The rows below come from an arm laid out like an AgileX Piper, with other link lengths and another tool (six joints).
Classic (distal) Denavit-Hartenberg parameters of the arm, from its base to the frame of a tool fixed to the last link. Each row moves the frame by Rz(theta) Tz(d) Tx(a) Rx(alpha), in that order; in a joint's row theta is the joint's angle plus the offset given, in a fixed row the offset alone. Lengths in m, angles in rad.
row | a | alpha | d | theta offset
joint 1 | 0.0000 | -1.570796 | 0.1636 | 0.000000
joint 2 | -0.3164 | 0.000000 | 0.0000 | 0.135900
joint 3 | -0.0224 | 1.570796 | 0.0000 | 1.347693
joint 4 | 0.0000 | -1.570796 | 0.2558 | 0.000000
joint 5 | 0.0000 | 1.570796 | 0.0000 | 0.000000
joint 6 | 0.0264 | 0.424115 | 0.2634 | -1.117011
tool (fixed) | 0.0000 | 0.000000 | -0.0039 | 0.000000
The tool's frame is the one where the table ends.
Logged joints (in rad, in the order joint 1, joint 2, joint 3, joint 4, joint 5, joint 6), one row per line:
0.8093, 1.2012, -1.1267, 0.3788, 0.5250, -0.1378
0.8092, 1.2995, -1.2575, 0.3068, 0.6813, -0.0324
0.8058, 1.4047, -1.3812, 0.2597, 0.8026, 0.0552
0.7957, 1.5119, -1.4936, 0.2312, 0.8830, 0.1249
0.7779, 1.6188, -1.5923, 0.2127, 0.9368, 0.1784
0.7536, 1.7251, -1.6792, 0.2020, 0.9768, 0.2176
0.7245, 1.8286, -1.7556, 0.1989, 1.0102, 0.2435
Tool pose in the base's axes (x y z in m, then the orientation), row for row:
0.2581, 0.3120, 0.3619, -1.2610, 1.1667, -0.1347
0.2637, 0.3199, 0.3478, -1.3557, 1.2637, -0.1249
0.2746, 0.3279, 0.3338, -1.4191, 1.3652, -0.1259
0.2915, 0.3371, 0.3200, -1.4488, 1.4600, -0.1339
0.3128, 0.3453, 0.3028, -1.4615, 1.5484, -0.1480
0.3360, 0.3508, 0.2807, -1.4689, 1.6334, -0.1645
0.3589, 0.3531, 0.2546, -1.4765, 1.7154, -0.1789
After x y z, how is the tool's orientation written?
As a rotation vector, in radians.
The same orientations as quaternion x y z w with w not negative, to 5 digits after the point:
-0.55533, 0.51381, -0.05932, 0.65122
-0.58451, 0.54485, -0.05385, 0.59882
-0.59992, 0.57713, -0.05322, 0.55153
-0.60281, 0.60747, -0.05571, 0.51430
-0.59973, 0.63539, -0.06073, 0.48260
-0.59470, 0.66130, -0.06660, 0.45231
-0.58960, 0.68500, -0.07144, 0.42196

